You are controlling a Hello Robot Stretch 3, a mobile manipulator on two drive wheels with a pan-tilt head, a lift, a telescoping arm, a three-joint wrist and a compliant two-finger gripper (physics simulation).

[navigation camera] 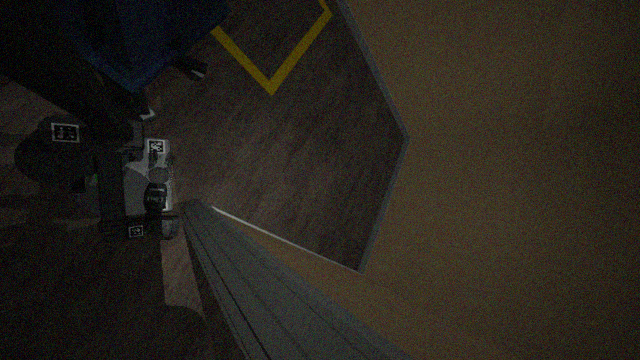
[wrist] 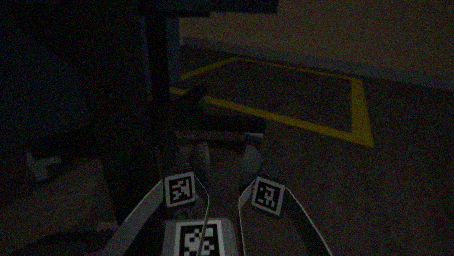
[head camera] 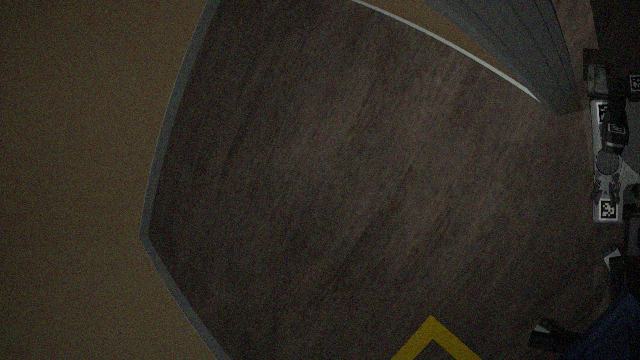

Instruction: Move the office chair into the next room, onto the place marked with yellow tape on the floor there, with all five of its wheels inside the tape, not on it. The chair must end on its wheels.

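Pixels of known places: gripper, fingertip midpoint: (navigation camera: 163, 150) (head camera: 603, 206); robot's base at its link origin: (navigation camera: 158, 174) (head camera: 606, 161).
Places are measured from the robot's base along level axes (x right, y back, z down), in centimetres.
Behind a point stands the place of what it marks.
Note:
The office chair, with dark blue parts (head camera: 617, 325) @[x -33.6, y 4.0, z -47.0 cm] (navigation camera: 165, 30) @[x -36.7, y -2.1, z -67.4 cm] (wrist: 42, 85), is near the robot, at lower right in the head view and upper left in the navigation view. Its dark post and a low black leg show in the wrist view; it looks upright, but most wheels are hidden or too dark. Yellow tape (head camera: 431, 326) @[x -60.5, y -64.0, z -0.1 cm] (navigation camera: 271, 86) @[x -62.4, y -64.7, z -0.1 cm] (wrist: 362, 112) marks a floor area behind the leg in the wrist view. The chair hides part of the tape, and a leg end lies outside it. My gripper (wrist: 225, 160) @[x -10.6, y -1.9, z -30.5 cm] is partly open, with no thing seen between its fingertips, just before the leg.
A tan wall (head camera: 75, 175) @[x -0.7, y -264.7, z -70.6 cm] (navigation camera: 500, 150) @[x -26.4, y -282.0, z -114.7 cm] (wrist: 325, 27) with a grey baseboard (head camera: 165, 135) @[x 22.6, y -247.3, z -3.8 cm] (navigation camera: 375, 65) @[x -121.8, y -190.7, z -7.7 cm] bounds the floor beyond the tape. A grey wall end or door frame (head camera: 520, 50) @[x 16.3, y -15.0, z -71.6 cm] (navigation camera: 265, 290) @[x 17.7, y -14.1, z -94.4 cm] stands close beside the robot's base.

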